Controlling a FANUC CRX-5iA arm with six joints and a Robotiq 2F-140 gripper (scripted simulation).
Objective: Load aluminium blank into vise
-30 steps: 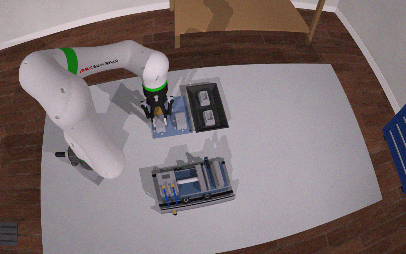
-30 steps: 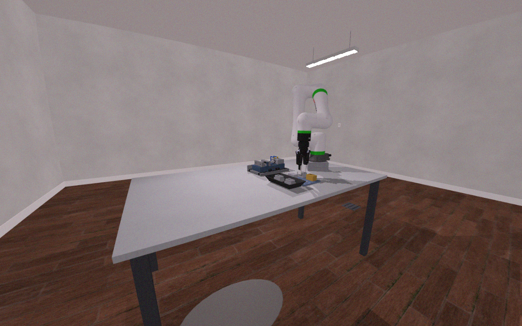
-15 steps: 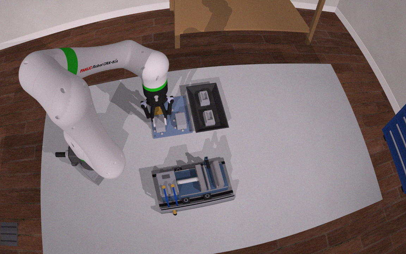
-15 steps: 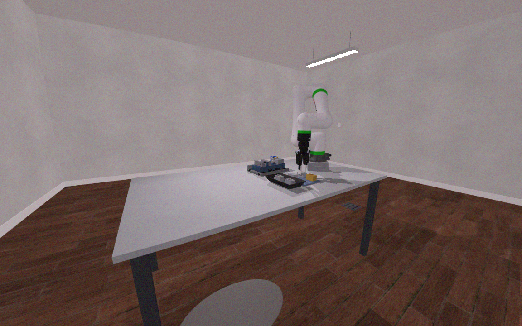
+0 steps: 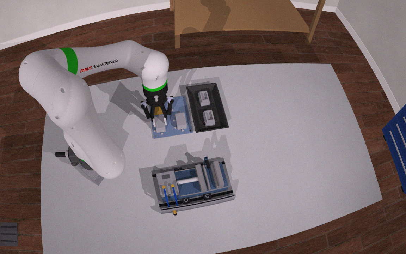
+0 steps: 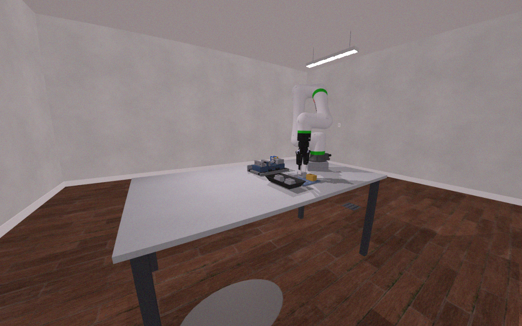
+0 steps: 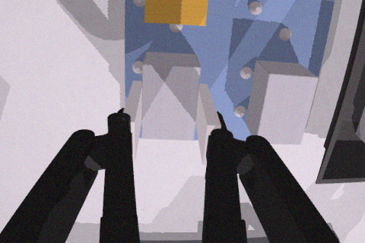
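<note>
My hand is 210 mm short of the fixed jaw, 270 mm to the left of it and 10 mm below it. Round my hand: blue infeed plate 40 mm ahead, 50 mm to the left, 60 mm below; dark work stop rod 180 mm ahead, 220 mm to the right, 30 mm above; brass blank 10 mm behind, 90 mm to the left, 40 mm below.
</note>
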